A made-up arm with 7 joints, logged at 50 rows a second.
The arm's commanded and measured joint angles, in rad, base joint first. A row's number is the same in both.
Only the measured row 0 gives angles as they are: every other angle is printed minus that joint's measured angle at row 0.
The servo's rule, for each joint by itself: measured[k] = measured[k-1] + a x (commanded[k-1-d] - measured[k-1]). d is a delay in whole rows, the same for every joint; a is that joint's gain. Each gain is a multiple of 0.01, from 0.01 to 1. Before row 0 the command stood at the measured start. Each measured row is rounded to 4 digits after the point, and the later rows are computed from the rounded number. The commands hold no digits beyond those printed.
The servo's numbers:
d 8
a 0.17 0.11 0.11 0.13 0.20 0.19 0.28
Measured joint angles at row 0:
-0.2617, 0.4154, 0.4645, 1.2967, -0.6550, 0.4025, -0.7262
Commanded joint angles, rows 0 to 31:
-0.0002, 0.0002, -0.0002, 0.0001, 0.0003, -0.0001, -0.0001
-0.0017, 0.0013, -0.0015, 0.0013, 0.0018, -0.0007, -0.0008
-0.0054, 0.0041, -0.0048, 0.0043, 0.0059, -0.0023, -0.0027
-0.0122, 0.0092, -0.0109, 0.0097, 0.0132, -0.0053, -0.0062
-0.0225, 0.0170, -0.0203, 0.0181, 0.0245, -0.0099, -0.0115
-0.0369, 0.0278, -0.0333, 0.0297, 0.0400, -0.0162, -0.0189
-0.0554, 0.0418, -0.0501, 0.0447, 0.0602, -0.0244, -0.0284
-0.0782, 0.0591, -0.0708, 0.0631, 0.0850, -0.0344, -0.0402
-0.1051, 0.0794, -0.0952, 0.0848, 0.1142, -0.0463, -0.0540
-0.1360, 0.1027, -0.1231, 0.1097, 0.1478, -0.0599, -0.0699
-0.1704, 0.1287, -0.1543, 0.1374, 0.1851, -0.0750, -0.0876
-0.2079, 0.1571, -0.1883, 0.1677, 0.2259, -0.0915, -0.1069
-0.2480, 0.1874, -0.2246, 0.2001, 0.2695, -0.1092, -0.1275
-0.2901, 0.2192, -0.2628, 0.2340, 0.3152, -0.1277, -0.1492
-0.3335, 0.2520, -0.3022, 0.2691, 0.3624, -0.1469, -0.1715
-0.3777, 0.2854, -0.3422, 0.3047, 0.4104, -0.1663, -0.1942
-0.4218, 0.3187, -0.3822, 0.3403, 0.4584, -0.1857, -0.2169
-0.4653, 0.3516, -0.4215, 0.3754, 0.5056, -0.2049, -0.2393
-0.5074, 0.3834, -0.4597, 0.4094, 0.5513, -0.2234, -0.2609
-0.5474, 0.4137, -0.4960, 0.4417, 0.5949, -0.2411, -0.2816
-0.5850, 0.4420, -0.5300, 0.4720, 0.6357, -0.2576, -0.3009
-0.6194, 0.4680, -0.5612, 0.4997, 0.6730, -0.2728, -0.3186
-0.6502, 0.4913, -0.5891, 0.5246, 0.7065, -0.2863, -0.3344
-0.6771, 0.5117, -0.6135, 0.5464, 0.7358, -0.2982, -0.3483
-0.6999, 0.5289, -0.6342, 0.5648, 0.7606, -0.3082, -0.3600
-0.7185, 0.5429, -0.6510, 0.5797, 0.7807, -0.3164, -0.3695
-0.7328, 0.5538, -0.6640, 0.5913, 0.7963, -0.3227, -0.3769
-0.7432, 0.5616, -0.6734, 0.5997, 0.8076, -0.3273, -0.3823
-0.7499, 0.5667, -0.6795, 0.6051, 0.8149, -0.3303, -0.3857
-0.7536, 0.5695, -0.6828, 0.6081, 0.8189, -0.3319, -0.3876
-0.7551, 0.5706, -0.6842, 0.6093, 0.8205, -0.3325, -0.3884
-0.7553, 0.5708, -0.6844, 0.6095, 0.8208, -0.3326, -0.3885
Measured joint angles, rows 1 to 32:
0.0000, 0.0000, 0.0000, 0.0000, 0.0000, 0.0000, 0.0000
0.0000, 0.0000, 0.0000, 0.0000, 0.0000, 0.0000, 0.0000
0.0000, 0.0000, 0.0000, 0.0000, 0.0000, 0.0000, 0.0000
0.0000, 0.0000, 0.0000, 0.0000, 0.0000, 0.0000, 0.0000
0.0000, 0.0000, 0.0000, 0.0000, 0.0000, 0.0000, 0.0000
0.0000, 0.0000, 0.0000, 0.0000, 0.0000, 0.0000, 0.0000
0.0000, 0.0000, 0.0000, 0.0000, 0.0000, 0.0000, 0.0000
0.0000, 0.0000, 0.0000, 0.0000, 0.0000, 0.0000, 0.0000
0.0000, 0.0000, 0.0000, 0.0000, 0.0001, 0.0000, 0.0000
-0.0003, 0.0001, -0.0002, 0.0002, 0.0004, -0.0001, -0.0002
-0.0012, 0.0005, -0.0007, 0.0007, 0.0015, -0.0005, -0.0009
-0.0031, 0.0015, -0.0018, 0.0019, 0.0038, -0.0014, -0.0024
-0.0064, 0.0032, -0.0038, 0.0040, 0.0079, -0.0030, -0.0049
-0.0116, 0.0059, -0.0070, 0.0073, 0.0143, -0.0055, -0.0088
-0.0190, 0.0098, -0.0117, 0.0122, 0.0235, -0.0091, -0.0143
-0.0291, 0.0152, -0.0182, 0.0188, 0.0358, -0.0139, -0.0216
-0.0420, 0.0223, -0.0267, 0.0274, 0.0515, -0.0201, -0.0307
-0.0580, 0.0311, -0.0373, 0.0381, 0.0708, -0.0277, -0.0417
-0.0771, 0.0418, -0.0502, 0.0510, 0.0937, -0.0367, -0.0546
-0.0993, 0.0545, -0.0654, 0.0662, 0.1201, -0.0471, -0.0692
-0.1246, 0.0691, -0.0829, 0.0836, 0.1500, -0.0589, -0.0855
-0.1527, 0.0856, -0.1027, 0.1032, 0.1830, -0.0720, -0.1033
-0.1834, 0.1039, -0.1246, 0.1248, 0.2189, -0.0862, -0.1224
-0.2164, 0.1239, -0.1485, 0.1482, 0.2572, -0.1014, -0.1425
-0.2513, 0.1453, -0.1742, 0.1732, 0.2974, -0.1174, -0.1633
-0.2877, 0.1680, -0.2014, 0.1995, 0.3390, -0.1340, -0.1846
-0.3250, 0.1917, -0.2298, 0.2268, 0.3815, -0.1510, -0.2060
-0.3628, 0.2161, -0.2591, 0.2547, 0.4242, -0.1681, -0.2272
-0.4006, 0.2409, -0.2889, 0.2829, 0.4665, -0.1851, -0.2478
-0.4378, 0.2659, -0.3189, 0.3111, 0.5078, -0.2018, -0.2676
-0.4739, 0.2907, -0.3486, 0.3389, 0.5475, -0.2179, -0.2863
-0.5084, 0.3150, -0.3777, 0.3659, 0.5852, -0.2332, -0.3037

